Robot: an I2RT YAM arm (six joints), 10 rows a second.
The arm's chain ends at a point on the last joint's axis. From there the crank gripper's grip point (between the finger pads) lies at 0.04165 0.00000 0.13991 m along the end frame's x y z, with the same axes.
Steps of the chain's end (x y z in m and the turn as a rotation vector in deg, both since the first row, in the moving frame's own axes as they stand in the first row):
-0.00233, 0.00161, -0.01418, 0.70, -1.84, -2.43
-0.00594, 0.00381, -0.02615, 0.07, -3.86, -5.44
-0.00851, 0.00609, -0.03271, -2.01, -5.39, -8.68
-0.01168, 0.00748, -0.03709, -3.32, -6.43, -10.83
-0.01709, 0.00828, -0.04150, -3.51, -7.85, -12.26
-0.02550, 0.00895, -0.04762, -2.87, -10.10, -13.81
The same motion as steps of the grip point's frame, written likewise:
-0.00692, -0.00178, -0.01294, 0.70, -1.84, -2.43
-0.01563, 0.00014, -0.02367, 0.07, -3.86, -5.44
-0.02189, 0.00576, -0.02941, -2.01, -5.39, -8.68
-0.02749, 0.00932, -0.03334, -3.32, -6.43, -10.83
-0.03647, 0.01016, -0.03715, -3.51, -7.85, -12.26
-0.05079, 0.00910, -0.04247, -2.87, -10.10, -13.81

